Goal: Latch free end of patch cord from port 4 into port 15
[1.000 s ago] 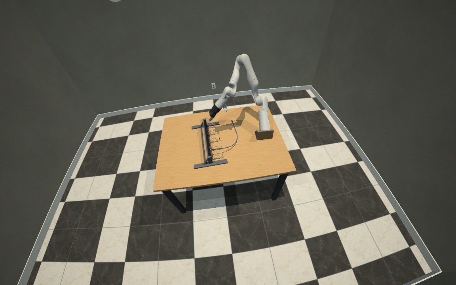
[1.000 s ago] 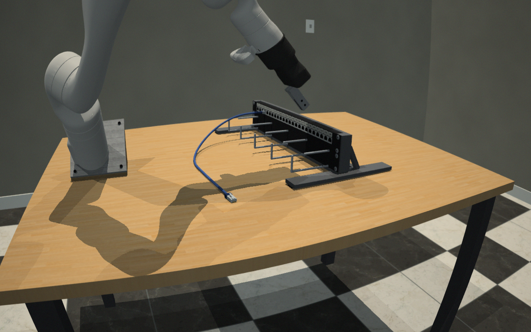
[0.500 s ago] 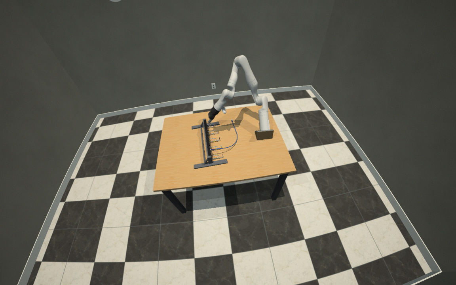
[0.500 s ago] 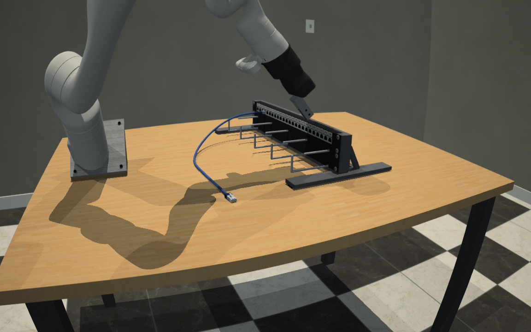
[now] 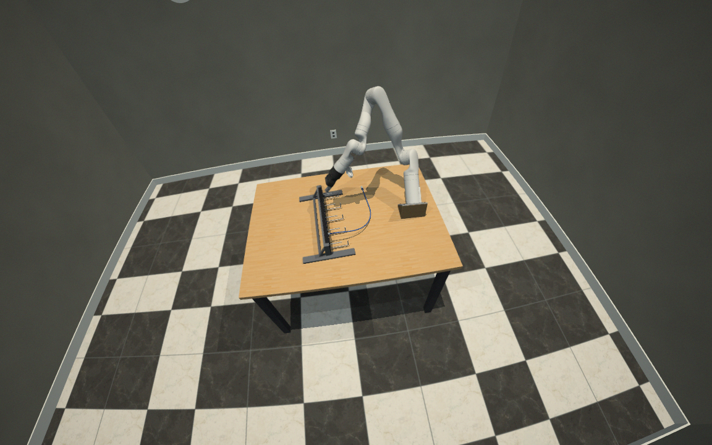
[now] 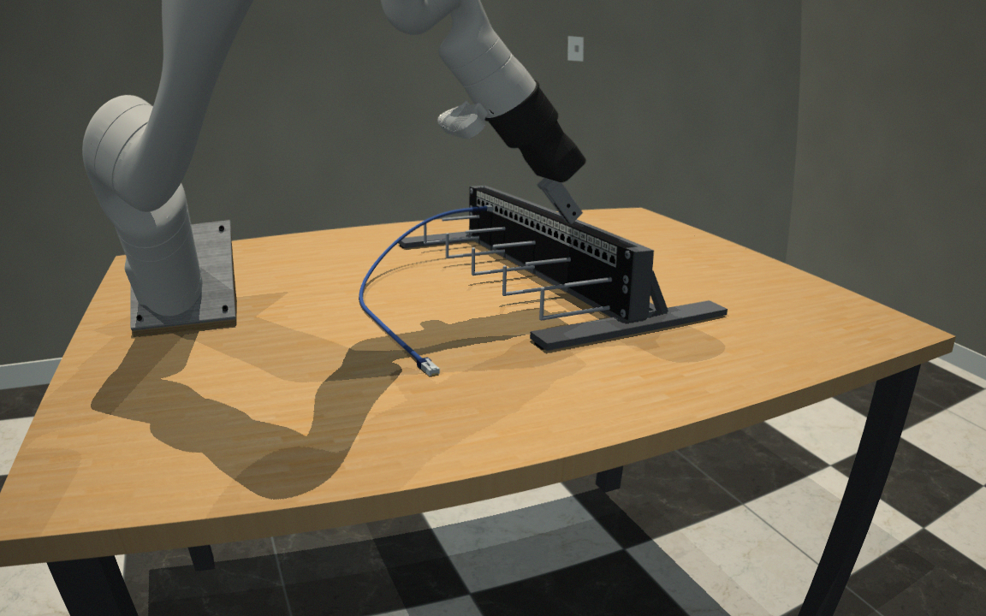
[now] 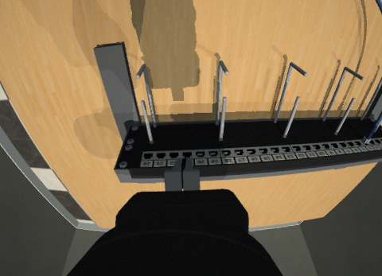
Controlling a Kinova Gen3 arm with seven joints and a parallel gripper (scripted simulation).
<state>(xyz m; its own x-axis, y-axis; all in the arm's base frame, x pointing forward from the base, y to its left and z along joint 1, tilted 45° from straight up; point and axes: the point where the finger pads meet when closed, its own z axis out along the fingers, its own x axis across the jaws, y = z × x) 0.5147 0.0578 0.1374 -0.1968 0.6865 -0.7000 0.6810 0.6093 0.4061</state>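
My gripper is now 200 mm past the plug, 150 mm to the left of it and 130 mm above it.
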